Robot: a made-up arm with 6 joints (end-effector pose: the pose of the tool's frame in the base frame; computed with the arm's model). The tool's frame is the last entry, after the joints. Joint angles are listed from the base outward.
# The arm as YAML. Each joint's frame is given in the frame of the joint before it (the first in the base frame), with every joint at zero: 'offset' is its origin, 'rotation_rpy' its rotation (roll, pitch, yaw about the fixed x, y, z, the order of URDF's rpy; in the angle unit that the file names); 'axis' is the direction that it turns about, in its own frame. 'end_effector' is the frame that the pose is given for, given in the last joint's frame.
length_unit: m
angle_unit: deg
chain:
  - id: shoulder
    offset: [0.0, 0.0, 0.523]
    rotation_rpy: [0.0, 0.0, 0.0]
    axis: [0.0, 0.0, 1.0]
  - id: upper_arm
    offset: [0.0, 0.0, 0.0]
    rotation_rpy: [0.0, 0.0, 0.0]
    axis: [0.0, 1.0, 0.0]
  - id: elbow
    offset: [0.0, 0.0, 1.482]
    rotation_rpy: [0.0, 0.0, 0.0]
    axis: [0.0, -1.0, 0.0]
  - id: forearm
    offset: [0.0, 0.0, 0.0]
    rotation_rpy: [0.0, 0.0, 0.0]
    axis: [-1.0, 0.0, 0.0]
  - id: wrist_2
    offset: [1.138, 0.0, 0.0]
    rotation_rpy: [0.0, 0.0, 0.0]
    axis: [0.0, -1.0, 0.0]
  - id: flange
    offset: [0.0, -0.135, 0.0]
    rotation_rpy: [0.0, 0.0, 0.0]
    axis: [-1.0, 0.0, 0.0]
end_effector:
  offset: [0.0, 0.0, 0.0]
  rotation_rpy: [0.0, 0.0, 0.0]
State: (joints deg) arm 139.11 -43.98 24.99 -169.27 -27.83 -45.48
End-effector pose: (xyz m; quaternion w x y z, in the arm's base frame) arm 0.3647 -0.4913 2.6426 0.7163 0.0165 -0.6929 -0.0805
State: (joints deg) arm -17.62 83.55 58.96 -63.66 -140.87 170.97
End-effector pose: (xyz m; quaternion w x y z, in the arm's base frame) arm 2.3237 -0.8008 0.1059 0.4167 -0.1425 -0.3627 0.8213
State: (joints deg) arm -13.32 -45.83 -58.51 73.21 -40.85 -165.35
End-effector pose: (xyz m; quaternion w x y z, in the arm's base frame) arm 0.0646 -0.0554 1.4319 0.6168 0.6215 -0.1711 -0.4516
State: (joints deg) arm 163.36 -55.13 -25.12 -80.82 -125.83 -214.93
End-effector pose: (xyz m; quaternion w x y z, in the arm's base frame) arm 0.1631 -0.0263 1.8241 0.6807 -0.3660 0.5044 -0.3851
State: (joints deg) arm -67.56 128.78 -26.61 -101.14 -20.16 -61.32
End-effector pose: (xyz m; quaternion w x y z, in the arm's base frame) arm 0.0491 -0.0506 -0.7587 0.6286 -0.3218 -0.0034 0.7080
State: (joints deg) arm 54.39 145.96 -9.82 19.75 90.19 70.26
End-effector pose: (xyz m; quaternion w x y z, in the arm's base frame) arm -0.0071 -0.2281 -1.2135 0.4561 -0.5176 0.1316 0.7119
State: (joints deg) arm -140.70 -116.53 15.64 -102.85 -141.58 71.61
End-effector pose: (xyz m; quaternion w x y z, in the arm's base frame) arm 1.5608 1.2387 0.7928 0.4936 -0.5333 0.6870 -0.0045
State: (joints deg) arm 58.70 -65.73 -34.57 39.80 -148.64 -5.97
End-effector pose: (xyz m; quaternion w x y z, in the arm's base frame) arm -0.1306 -0.4144 1.7949 0.6119 -0.3631 0.6964 -0.0939
